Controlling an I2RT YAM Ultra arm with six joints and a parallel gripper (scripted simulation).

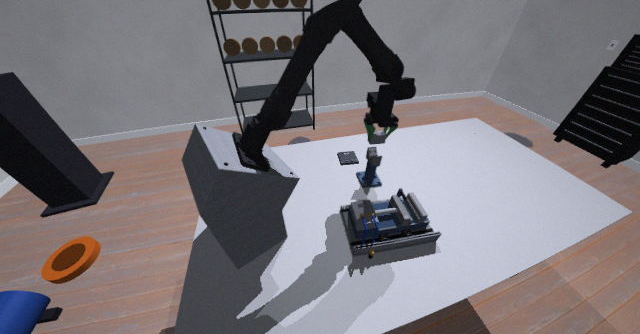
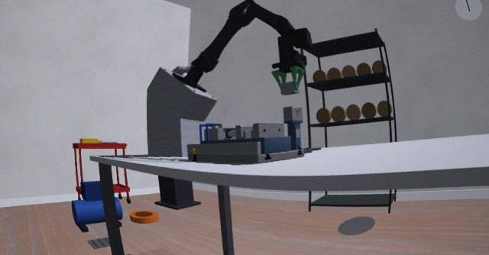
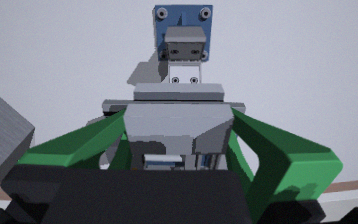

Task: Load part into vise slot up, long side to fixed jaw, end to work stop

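Now: hand 1 cm to the right of the part. The rest, counted from my hand: cylinder rod (21 cm to the right, 15 cm below, 8 cm behind); work stop (19 cm to the right, 14 cm below, 2 cm ahead); moving jaw (22 cm to the right, 15 cm below, 3 cm behind).
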